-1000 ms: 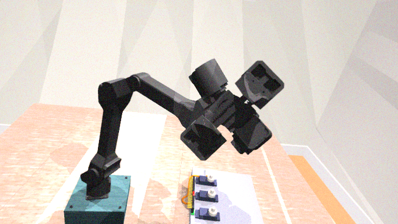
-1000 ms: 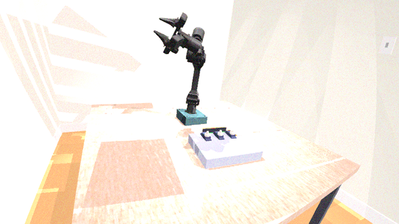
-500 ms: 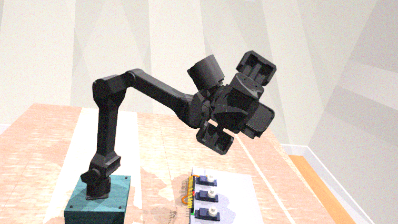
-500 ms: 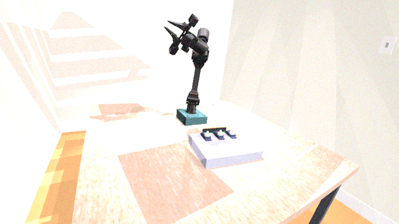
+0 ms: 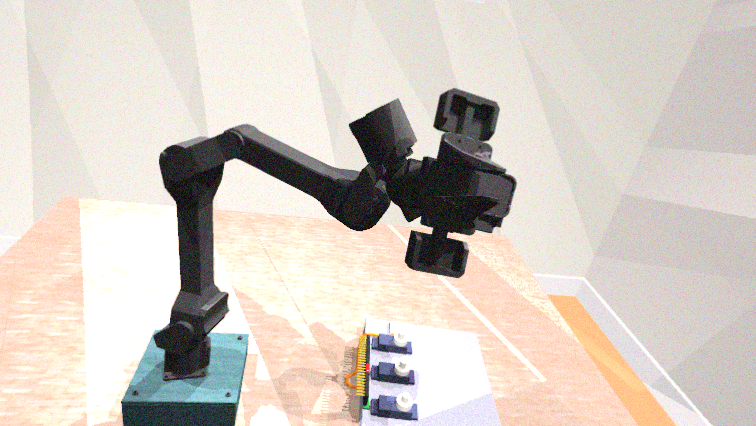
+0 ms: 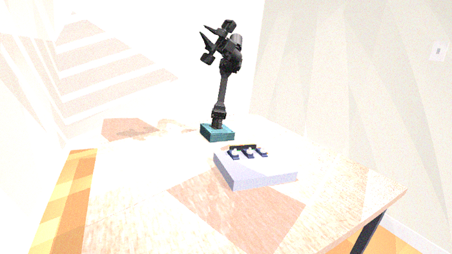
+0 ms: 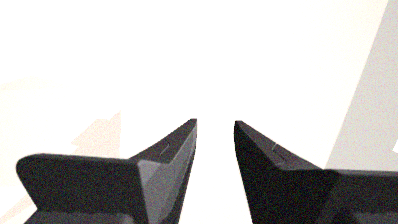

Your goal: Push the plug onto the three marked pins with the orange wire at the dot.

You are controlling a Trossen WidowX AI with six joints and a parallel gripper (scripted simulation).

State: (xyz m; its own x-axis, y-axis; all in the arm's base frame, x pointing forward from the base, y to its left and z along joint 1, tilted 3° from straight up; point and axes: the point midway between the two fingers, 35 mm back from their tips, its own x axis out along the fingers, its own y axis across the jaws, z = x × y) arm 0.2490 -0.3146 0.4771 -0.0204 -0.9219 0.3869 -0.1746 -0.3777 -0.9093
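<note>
The red band lies 48 cm below my gripper tip, 25 cm to the left of it and 4 cm ahead of it. The rest, counted from my gripper tip: white dot (48 cm below, 24 cm to the left, 3 cm ahead); then printed holder (53 cm below, 21 cm to the left, 19 cm ahead).
</note>
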